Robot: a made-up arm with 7 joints.
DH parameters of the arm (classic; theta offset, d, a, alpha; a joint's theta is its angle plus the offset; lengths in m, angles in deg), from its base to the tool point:
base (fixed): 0 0 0 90
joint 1: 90 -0.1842 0 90
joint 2: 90 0 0 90
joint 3: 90 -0.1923 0 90
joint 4: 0 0 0 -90
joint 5: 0 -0.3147 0 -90
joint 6: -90 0 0 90
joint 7: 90 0 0 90
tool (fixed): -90 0 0 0
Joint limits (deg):
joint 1: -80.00..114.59
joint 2: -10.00..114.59
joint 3: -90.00..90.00
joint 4: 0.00..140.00
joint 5: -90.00..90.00
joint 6: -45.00..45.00
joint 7: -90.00..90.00
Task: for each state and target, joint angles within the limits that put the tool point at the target. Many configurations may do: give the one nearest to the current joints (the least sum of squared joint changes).
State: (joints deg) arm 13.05 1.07 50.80 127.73 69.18 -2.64 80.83
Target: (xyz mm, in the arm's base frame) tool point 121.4 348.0 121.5
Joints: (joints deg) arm 24.50 15.29 47.23 131.18 69.18 -2.64 80.83
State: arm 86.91 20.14 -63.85 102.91 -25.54 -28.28 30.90
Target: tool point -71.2 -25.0 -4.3
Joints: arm 95.58 -9.88 -89.31 136.07 -25.54 -28.28 30.90
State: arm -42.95 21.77 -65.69 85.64 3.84 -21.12 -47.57
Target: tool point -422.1 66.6 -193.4
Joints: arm -70.38 9.99 -78.33 39.50 3.84 -21.12 -47.57
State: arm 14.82 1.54 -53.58 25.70 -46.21 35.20 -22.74
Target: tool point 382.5 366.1 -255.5
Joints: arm 43.24 33.07 -41.63 26.14 -46.21 35.20 -22.74
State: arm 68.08 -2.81 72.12 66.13 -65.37 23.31 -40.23
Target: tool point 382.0 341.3 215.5
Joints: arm 101.98 -5.04 55.76 47.97 -65.37 23.31 -40.23
